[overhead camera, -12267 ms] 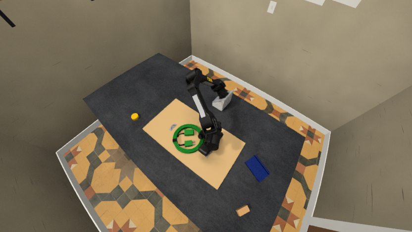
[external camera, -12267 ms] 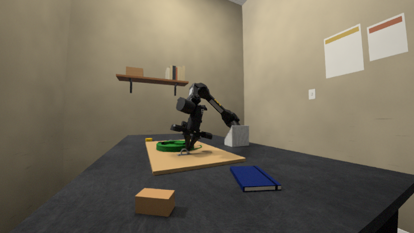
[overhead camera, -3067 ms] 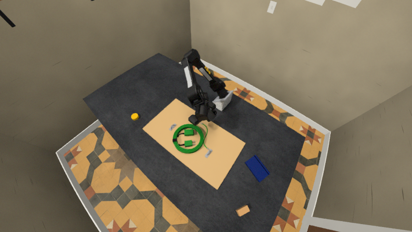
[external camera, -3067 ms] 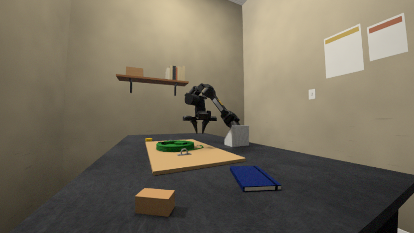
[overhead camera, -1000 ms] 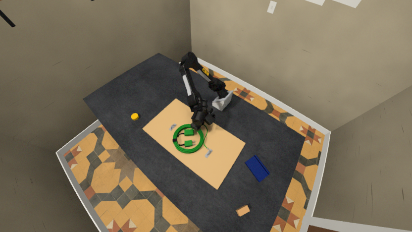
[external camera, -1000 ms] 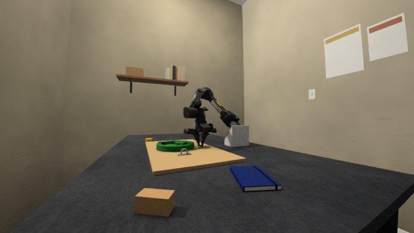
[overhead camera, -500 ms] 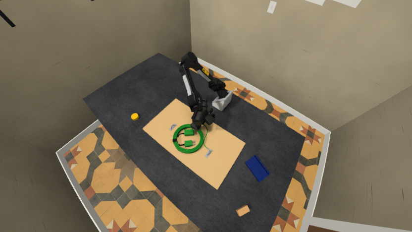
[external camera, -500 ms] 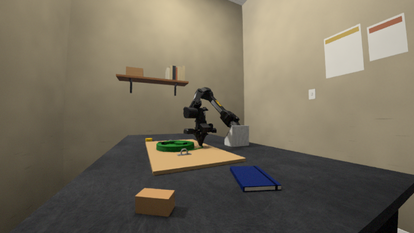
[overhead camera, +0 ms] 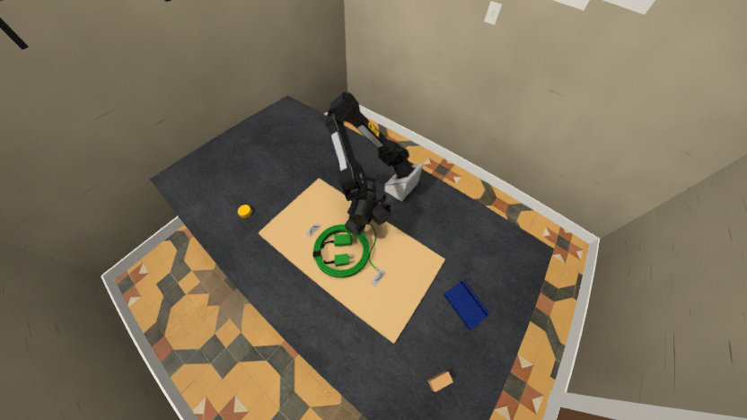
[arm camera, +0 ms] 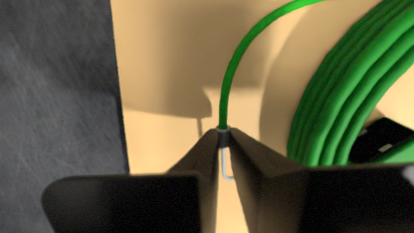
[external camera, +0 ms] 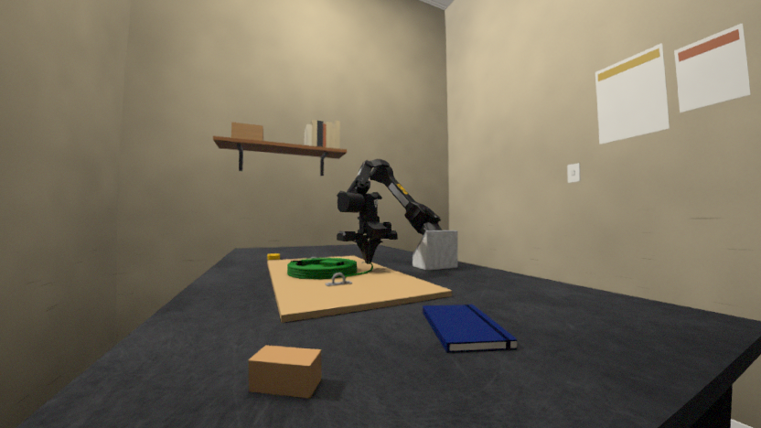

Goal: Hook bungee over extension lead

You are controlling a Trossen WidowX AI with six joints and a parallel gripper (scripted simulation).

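Now: hand 140 mm short of the extension lead and 30 mm above it. Round my hand: tan block (280 mm ahead, 490 mm to the left, 50 mm below); then yellow puck (260 mm ahead, 420 mm to the right, 50 mm below).
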